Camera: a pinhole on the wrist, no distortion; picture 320 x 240 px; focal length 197.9 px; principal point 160.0 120.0 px. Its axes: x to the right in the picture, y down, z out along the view. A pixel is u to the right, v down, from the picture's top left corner.
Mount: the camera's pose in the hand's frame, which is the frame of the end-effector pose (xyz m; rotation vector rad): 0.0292 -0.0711 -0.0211 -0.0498 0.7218 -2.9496
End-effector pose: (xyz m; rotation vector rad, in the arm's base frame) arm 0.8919 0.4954 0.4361 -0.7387 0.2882 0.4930
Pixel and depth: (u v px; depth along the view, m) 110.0 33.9 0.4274
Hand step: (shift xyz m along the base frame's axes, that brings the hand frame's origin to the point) 0.2044 0.2998 0.3059
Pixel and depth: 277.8 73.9 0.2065
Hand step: 0.0134 0.0154 0.2448
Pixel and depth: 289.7 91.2 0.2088
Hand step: 0.0122 -0.0043 0.2559
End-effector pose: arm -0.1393 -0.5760 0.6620 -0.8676 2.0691 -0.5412
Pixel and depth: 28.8 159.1 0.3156
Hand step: 0.1683 -0.3756 -0.1111
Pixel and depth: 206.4 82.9 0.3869
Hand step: 0.3847 -0.1229 -0.0605
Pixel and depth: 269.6 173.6 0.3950
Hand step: 0.4406 -0.1546 0.1506
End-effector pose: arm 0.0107 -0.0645 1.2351 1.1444 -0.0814 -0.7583
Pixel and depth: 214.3 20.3 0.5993
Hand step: -0.4242 -0.4589 0.2438
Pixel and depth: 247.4 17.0 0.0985
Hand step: -0.0866 -0.0785 -0.0201
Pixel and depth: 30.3 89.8 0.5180
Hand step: -0.0110 -0.6386 -0.0837
